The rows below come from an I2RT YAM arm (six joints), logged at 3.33 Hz.
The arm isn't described. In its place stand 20 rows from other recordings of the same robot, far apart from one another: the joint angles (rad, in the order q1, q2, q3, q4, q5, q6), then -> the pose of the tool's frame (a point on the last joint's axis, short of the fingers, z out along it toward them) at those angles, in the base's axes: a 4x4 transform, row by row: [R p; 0 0 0 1], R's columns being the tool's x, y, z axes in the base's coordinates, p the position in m.
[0.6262 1.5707 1.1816 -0.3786 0.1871 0.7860] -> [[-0.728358 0.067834 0.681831 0.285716], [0.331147 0.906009 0.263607 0.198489], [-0.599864 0.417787 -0.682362 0.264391], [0 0 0 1]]
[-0.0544 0.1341 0.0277 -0.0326 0.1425 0.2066] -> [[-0.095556 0.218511 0.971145 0.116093], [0.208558 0.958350 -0.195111 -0.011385], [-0.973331 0.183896 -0.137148 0.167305], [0 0 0 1]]
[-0.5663 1.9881 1.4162 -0.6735 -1.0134 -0.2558] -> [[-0.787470 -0.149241 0.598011 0.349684], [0.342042 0.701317 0.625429 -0.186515], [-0.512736 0.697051 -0.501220 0.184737], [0 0 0 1]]
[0.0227 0.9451 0.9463 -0.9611 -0.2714 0.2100] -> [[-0.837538 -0.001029 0.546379 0.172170], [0.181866 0.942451 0.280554 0.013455], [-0.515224 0.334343 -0.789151 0.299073], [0 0 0 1]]
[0.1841 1.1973 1.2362 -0.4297 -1.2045 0.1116] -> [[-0.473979 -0.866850 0.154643 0.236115], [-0.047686 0.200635 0.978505 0.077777], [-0.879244 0.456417 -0.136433 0.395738], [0 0 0 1]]
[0.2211 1.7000 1.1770 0.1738 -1.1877 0.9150] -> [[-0.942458 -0.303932 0.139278 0.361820], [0.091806 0.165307 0.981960 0.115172], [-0.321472 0.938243 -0.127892 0.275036], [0 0 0 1]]
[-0.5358 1.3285 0.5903 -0.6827 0.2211 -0.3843] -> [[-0.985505 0.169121 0.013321 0.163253], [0.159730 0.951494 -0.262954 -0.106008], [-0.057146 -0.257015 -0.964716 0.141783], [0 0 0 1]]
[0.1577 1.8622 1.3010 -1.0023 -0.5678 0.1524] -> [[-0.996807 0.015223 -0.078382 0.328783], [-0.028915 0.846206 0.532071 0.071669], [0.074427 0.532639 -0.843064 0.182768], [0 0 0 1]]
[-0.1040 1.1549 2.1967 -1.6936 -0.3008 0.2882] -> [[-0.616862 0.041938 0.785953 0.071757], [0.337326 0.916306 0.215859 0.003116], [-0.711121 0.398277 -0.579381 0.531272], [0 0 0 1]]
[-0.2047 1.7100 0.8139 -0.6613 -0.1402 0.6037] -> [[-0.692757 0.719982 0.041393 0.253616], [0.717930 0.683071 0.134127 -0.047572], [0.068295 0.122635 -0.990099 0.111867], [0 0 0 1]]
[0.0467 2.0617 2.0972 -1.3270 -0.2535 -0.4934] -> [[-0.791563 -0.555401 0.254870 0.416201], [-0.495980 0.827555 0.262978 0.028389], [-0.356977 0.081754 -0.930529 0.310723], [0 0 0 1]]
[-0.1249 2.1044 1.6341 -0.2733 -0.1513 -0.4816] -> [[-0.601328 -0.299524 0.740736 0.477168], [-0.386002 0.920615 0.058905 -0.054502], [-0.699576 -0.250505 -0.669209 0.209346], [0 0 0 1]]
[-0.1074 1.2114 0.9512 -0.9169 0.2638 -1.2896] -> [[-0.449763 -0.825799 0.340250 0.218640], [-0.884373 0.358491 -0.298946 -0.032909], [0.124893 -0.435362 -0.891550 0.255505], [0 0 0 1]]
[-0.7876 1.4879 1.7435 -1.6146 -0.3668 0.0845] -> [[-0.635979 0.664377 0.392599 0.180180], [0.750451 0.651026 0.113968 -0.162880], [-0.179875 0.367108 -0.912621 0.391752], [0 0 0 1]]
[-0.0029 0.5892 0.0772 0.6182 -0.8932 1.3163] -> [[-0.721291 -0.297162 0.625647 0.139346], [0.608823 0.158695 0.777271 0.027332], [-0.330263 0.941547 0.066454 0.202690], [0 0 0 1]]
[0.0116 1.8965 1.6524 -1.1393 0.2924 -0.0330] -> [[-0.983297 0.010153 0.181725 0.376942], [-0.043002 0.957216 -0.286162 -0.005889], [-0.176856 -0.289197 -0.940791 0.256434], [0 0 0 1]]
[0.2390 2.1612 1.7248 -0.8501 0.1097 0.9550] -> [[-0.706395 0.642591 0.296789 0.433320], [0.663028 0.747506 -0.040368 0.101570], [-0.247792 0.168263 -0.954090 0.178636], [0 0 0 1]]
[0.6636 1.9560 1.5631 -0.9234 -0.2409 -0.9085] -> [[0.040194 -0.998149 0.045650 0.306599], [-0.940685 -0.022397 0.338540 0.250508], [-0.336891 -0.056549 -0.939844 0.214707], [0 0 0 1]]
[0.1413 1.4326 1.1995 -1.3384 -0.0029 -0.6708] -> [[-0.687977 -0.725731 -0.001105 0.233424], [-0.725731 0.687973 0.002772 0.033309], [-0.001251 0.002709 -0.999996 0.267168], [0 0 0 1]]
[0.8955 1.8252 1.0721 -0.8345 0.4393 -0.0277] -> [[-0.605112 -0.727917 0.322454 0.202129], [-0.795628 0.538365 -0.277741 0.228154], [0.028574 -0.424617 -0.904922 0.139018], [0 0 0 1]]
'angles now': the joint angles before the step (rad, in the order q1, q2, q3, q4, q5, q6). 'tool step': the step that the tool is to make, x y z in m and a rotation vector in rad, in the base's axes. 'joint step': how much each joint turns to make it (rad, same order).
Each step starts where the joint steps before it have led.
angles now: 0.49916, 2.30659, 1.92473, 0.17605, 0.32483, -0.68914
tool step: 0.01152, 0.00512, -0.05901, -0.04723, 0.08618, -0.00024
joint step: -0.00190, 0.11215, -0.00002, 0.01414, -0.00152, -0.00075
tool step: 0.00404, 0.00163, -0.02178, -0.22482, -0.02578, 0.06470
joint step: -0.00078, 0.04656, 0.00004, 0.03583, 0.00151, -0.23195
